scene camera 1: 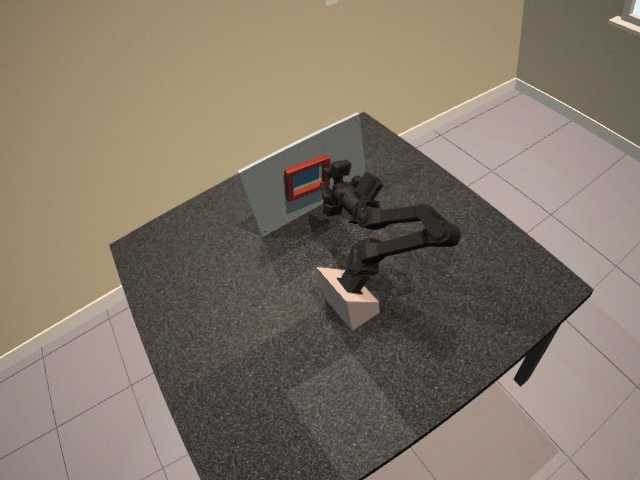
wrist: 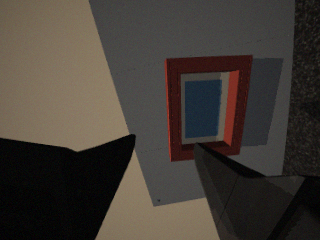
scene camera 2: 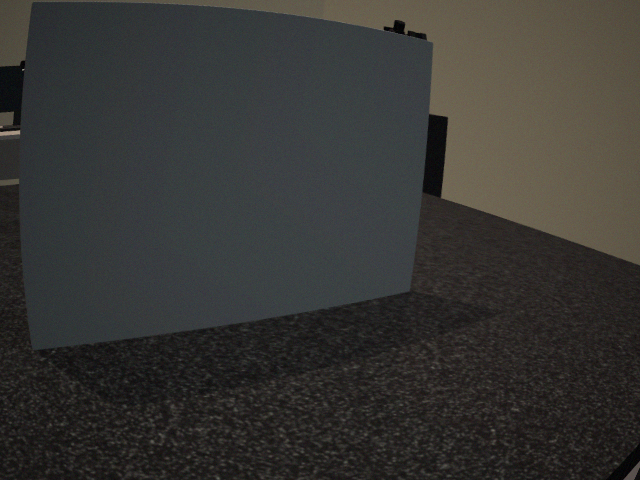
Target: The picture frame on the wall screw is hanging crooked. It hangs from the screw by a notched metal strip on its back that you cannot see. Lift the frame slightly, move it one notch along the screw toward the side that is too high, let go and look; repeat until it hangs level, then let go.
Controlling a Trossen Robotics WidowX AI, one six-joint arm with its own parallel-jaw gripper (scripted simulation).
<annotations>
my gripper: scene camera 1; wrist; not seen in scene camera 2 (hidden by a wall panel)
picture frame: scene camera 1 300, 180; wrist 206, 97; not seen in scene camera 2 (hidden by a wall panel)
same spot on my gripper: (scene camera 1: 326, 190) = (wrist: 216, 196)
same spot on wall panel: (scene camera 1: 263, 182) = (wrist: 182, 179)
</annotations>
